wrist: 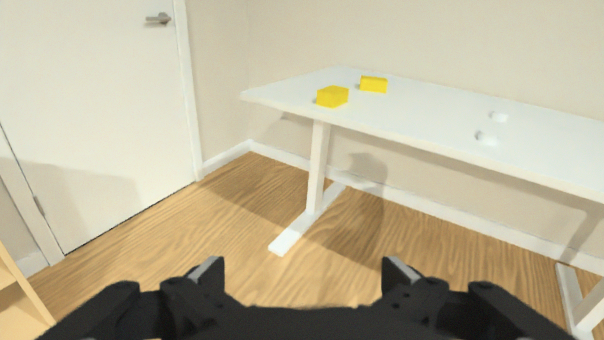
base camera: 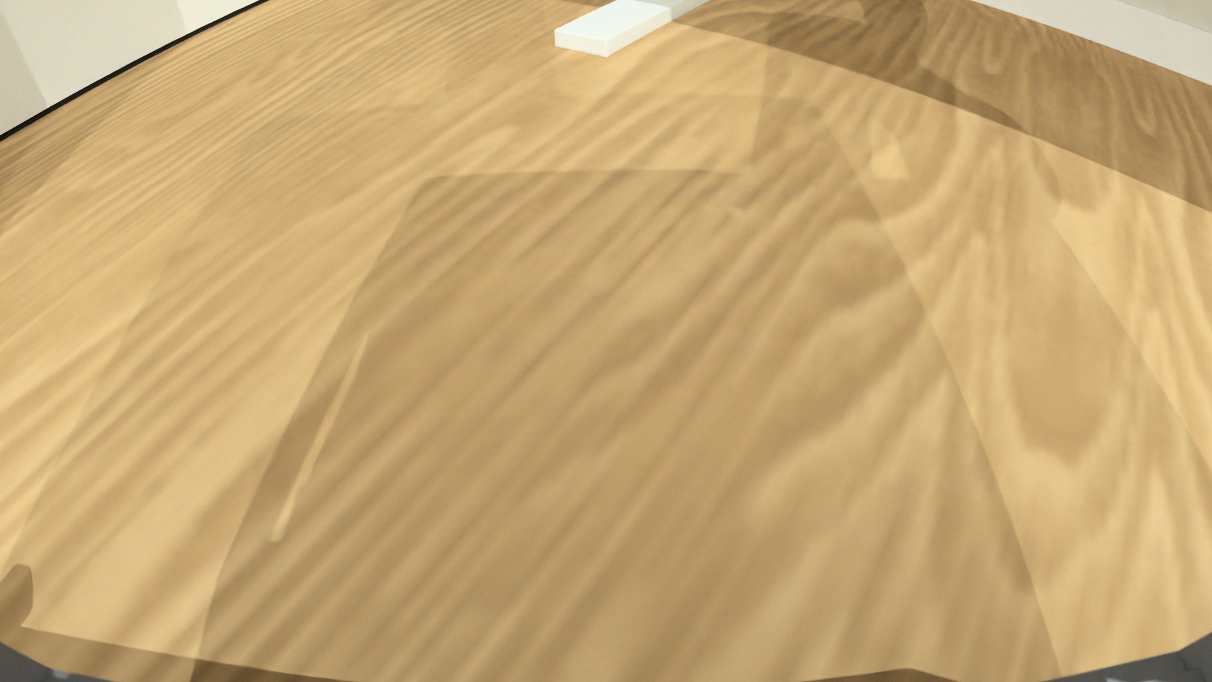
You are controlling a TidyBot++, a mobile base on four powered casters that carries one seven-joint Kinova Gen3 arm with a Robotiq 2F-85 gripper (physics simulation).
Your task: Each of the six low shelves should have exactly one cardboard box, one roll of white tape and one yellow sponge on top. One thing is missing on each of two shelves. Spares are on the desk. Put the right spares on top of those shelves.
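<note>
The white desk (wrist: pixel 425 112) stands against the wall in the wrist view. Two yellow sponges, a nearer one (wrist: pixel 332 96) and a farther one (wrist: pixel 373 84), lie near its left end. Two rolls of white tape, a nearer one (wrist: pixel 487 138) and a farther one (wrist: pixel 499 116), lie further right on it. The desk's right end is outside the view. My gripper (wrist: pixel 303 274) is open and empty, in front of the desk and apart from it. Part of a low wooden shelf (wrist: pixel 24 285) shows at the lower left; its top does not show.
The desk's left foot (wrist: pixel 290 235) (base camera: pixel 606 29) stands on the wooden floor, ahead of the base. Its right foot (wrist: pixel 568 295) shows at the right edge of the wrist view. A white door (wrist: pixel 95 100) with a handle is at the left.
</note>
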